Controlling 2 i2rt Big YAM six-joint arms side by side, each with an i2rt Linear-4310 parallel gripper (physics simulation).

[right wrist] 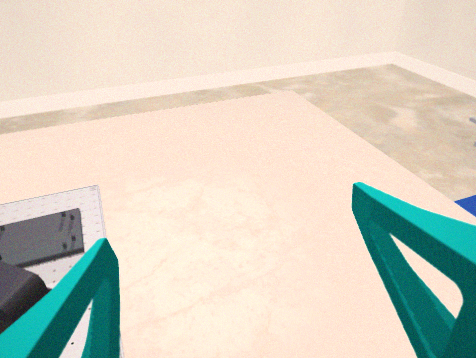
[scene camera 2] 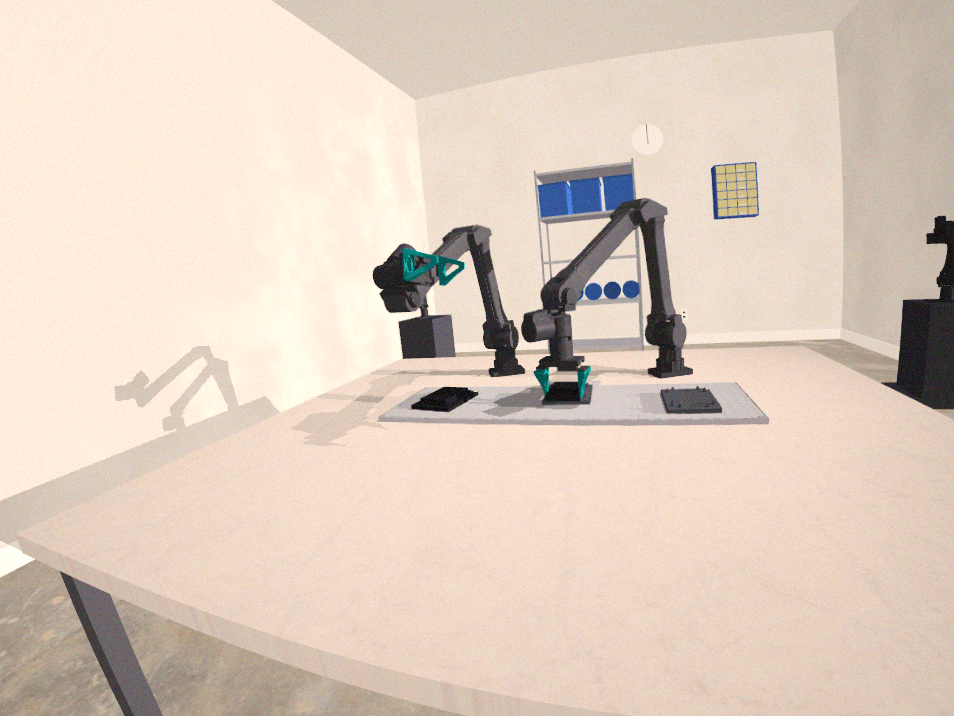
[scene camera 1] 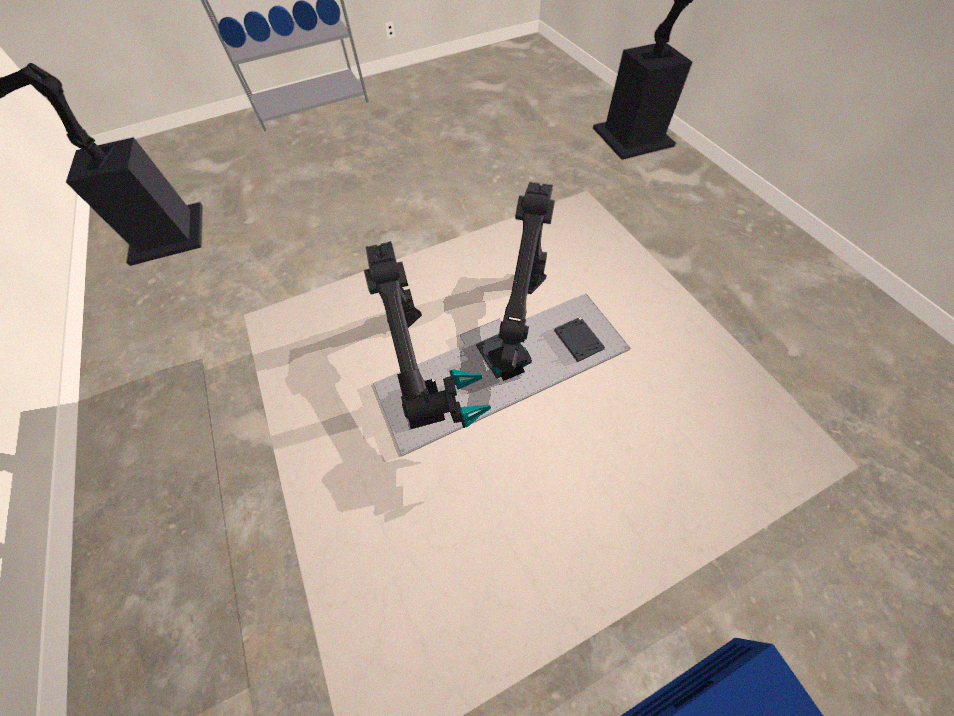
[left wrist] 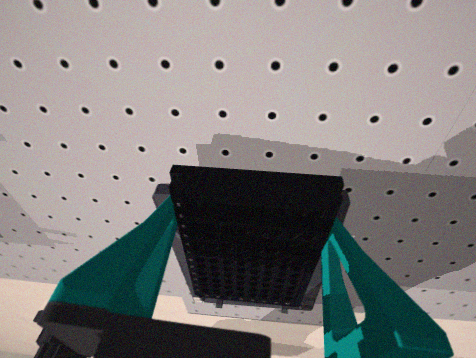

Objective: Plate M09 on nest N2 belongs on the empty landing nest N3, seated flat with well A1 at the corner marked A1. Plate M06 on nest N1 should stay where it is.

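Note:
A black plate, M09 by its middle place [scene camera 2: 567, 389] [left wrist: 255, 240], is level between the left gripper's teal fingers, over middle nest N2 [scene camera 2: 566, 400] [left wrist: 346, 202]; any gap to the nest cannot be told. My left gripper [scene camera 2: 563, 394] [left wrist: 253, 208] is shut on it. Empty nest N3 [scene camera 1: 579, 339] [scene camera 2: 691, 400] [right wrist: 40, 237] shows small posts, at the picture's right in both scene views. Plate M06 [scene camera 2: 449, 396] sits on the nest at the left in scene camera 2. My right gripper [scene camera 1: 485, 392] [scene camera 2: 453, 271] [right wrist: 233, 221] is open, empty and raised. Plate labels and well A1 are unreadable.
The nests stand on a grey perforated board [scene camera 1: 616, 346] [scene camera 2: 628, 408] [left wrist: 250, 90] on a pale table [scene camera 1: 585, 500] [scene camera 2: 500, 524] [right wrist: 225, 280]. In scene camera 1 the right arm hangs over the board's left end, close beside the left arm.

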